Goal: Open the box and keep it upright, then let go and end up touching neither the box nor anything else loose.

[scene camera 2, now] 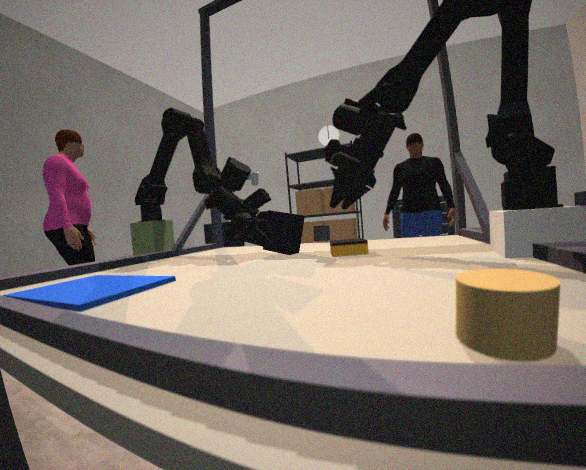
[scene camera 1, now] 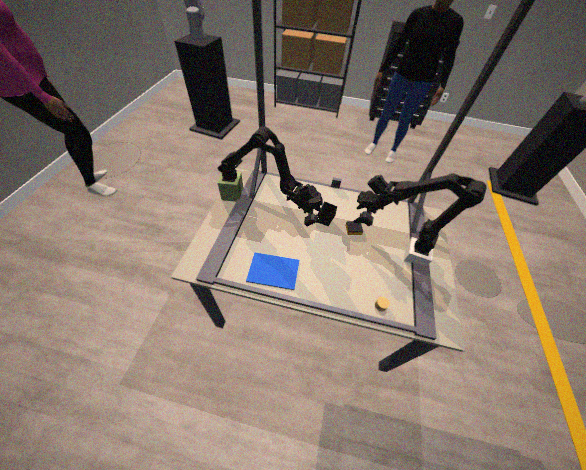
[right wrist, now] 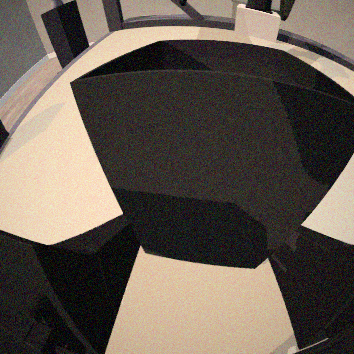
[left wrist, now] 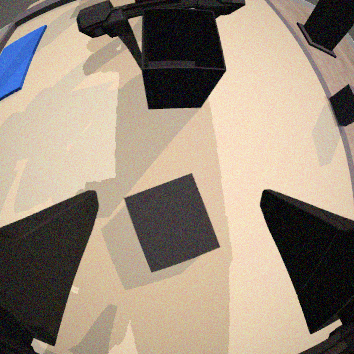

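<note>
A black box is open at the top and held a little above the table, slightly tilted. My right gripper is shut on it. The separate lid, dark on top with yellow sides, is dark side up beside the box, to its right in both scene views. I cannot tell whether it rests on the table or is just above it. My left gripper is open and empty above the lid.
A blue mat lies on the table at front left. A yellow-orange cylinder stands at front right. Dark frame posts rise at the table's far side.
</note>
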